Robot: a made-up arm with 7 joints.
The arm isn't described. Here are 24 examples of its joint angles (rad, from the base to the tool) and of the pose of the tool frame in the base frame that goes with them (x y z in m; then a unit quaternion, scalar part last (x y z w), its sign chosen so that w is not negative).
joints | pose
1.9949 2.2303 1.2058 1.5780 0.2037 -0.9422 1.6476 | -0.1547 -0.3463 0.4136 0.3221 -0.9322 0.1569 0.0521
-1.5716 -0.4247 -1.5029 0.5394 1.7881 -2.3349 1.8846 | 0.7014 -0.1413 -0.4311 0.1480 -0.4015 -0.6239 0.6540
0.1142 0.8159 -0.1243 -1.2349 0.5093 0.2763 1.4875 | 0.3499 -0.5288 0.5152 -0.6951 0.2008 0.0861 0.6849
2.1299 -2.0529 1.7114 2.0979 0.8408 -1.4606 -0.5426 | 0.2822 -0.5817 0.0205 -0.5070 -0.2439 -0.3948 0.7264
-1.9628 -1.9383 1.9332 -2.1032 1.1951 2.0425 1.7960 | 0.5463 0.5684 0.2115 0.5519 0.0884 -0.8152 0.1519
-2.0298 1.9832 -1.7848 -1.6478 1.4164 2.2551 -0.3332 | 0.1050 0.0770 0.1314 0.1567 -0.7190 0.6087 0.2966
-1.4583 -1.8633 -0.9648 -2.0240 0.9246 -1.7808 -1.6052 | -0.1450 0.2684 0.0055 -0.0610 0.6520 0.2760 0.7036
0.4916 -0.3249 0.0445 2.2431 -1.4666 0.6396 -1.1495 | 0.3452 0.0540 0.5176 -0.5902 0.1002 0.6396 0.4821
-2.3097 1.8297 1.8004 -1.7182 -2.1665 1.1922 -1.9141 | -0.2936 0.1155 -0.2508 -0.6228 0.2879 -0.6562 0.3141
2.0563 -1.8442 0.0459 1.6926 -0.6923 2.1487 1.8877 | 0.9045 -0.1810 -0.0084 -0.1464 0.0901 0.9849 0.0199
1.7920 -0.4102 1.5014 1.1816 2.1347 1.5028 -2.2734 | 0.0831 -0.3931 -0.4171 -0.1679 0.4089 0.2542 0.8602
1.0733 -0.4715 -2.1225 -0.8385 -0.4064 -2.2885 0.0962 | 0.3687 -0.0994 -0.2391 0.0244 0.6643 -0.6009 0.4438
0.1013 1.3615 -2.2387 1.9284 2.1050 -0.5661 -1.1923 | 0.3798 -0.1674 0.1161 -0.4029 -0.5731 0.4669 0.5396
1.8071 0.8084 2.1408 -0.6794 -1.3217 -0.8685 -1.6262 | 0.6228 0.3410 0.0262 -0.6877 -0.4831 -0.0452 0.5401
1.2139 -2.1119 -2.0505 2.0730 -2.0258 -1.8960 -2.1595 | 0.4674 -0.0380 0.5815 -0.1202 -0.7056 0.0442 0.6970
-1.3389 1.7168 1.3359 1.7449 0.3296 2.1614 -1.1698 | -0.2240 -0.0304 0.2063 -0.3877 0.0270 -0.0920 0.9168
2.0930 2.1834 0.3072 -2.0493 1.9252 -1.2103 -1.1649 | -0.0597 -0.0345 0.1747 -0.1166 0.9893 0.0217 0.0845
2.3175 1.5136 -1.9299 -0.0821 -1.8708 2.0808 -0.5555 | 0.1986 0.4258 -0.4314 -0.1853 -0.1107 -0.3987 0.8913
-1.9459 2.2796 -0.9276 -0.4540 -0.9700 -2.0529 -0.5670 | -0.0814 -0.5060 0.0376 -0.7972 0.4914 0.2839 0.2060
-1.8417 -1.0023 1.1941 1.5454 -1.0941 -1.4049 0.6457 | 0.9673 -0.1726 0.4638 0.3840 -0.4648 -0.1006 0.7914
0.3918 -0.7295 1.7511 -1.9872 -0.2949 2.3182 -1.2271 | 0.6852 0.1773 0.2770 0.5954 0.5354 -0.5438 0.2514
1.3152 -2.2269 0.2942 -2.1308 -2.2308 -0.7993 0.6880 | -0.0014 0.3651 0.2863 0.5907 0.5614 -0.5663 0.1234
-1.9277 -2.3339 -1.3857 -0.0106 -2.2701 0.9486 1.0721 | 0.1369 0.9640 0.4193 0.8740 -0.3401 -0.2578 0.2324
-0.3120 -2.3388 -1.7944 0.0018 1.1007 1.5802 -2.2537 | 0.1375 -0.3484 -0.2970 -0.5141 0.2552 0.7625 0.2986
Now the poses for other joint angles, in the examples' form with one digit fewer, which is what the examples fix.
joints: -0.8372 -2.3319 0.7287 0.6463 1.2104 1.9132 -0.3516
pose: 0.073 0.389 -0.148 0.435 0.514 0.691 0.263
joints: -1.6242 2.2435 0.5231 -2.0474 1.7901 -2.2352 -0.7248
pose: -0.094 0.148 0.301 0.550 -0.488 0.626 0.258
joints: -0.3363 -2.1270 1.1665 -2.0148 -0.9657 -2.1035 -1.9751
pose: 0.067 -0.452 -0.260 -0.639 0.396 -0.070 0.656
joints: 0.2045 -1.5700 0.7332 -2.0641 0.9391 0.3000 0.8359
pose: 0.749 -0.150 -0.229 0.412 -0.717 -0.222 0.517
